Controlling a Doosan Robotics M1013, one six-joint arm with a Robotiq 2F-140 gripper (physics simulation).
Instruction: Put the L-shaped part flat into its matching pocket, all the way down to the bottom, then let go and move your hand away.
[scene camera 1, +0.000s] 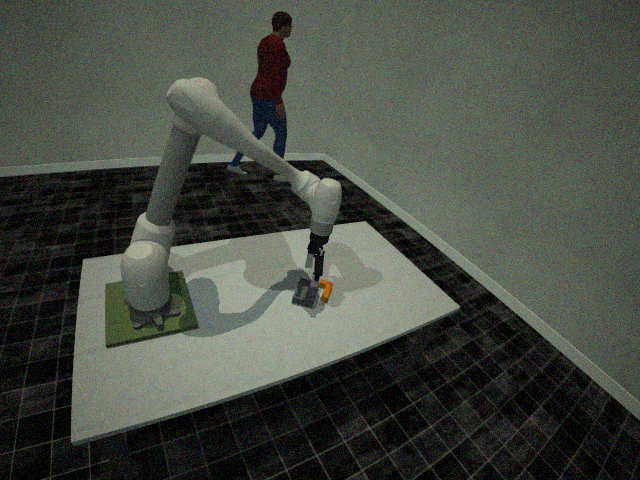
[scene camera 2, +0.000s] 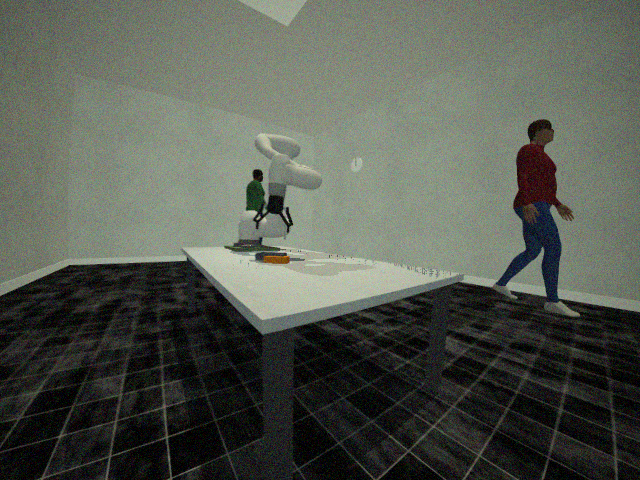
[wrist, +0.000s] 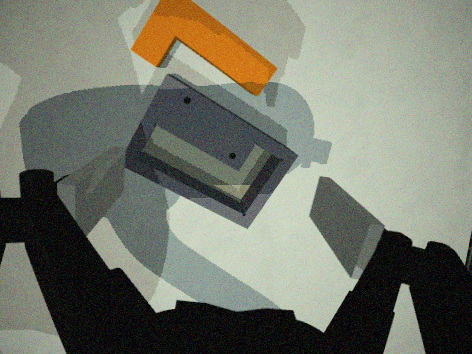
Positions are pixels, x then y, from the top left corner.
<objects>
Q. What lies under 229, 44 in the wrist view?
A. An orange L-shaped part.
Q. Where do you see my gripper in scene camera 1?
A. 311, 276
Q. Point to my gripper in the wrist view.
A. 222, 183
</objects>
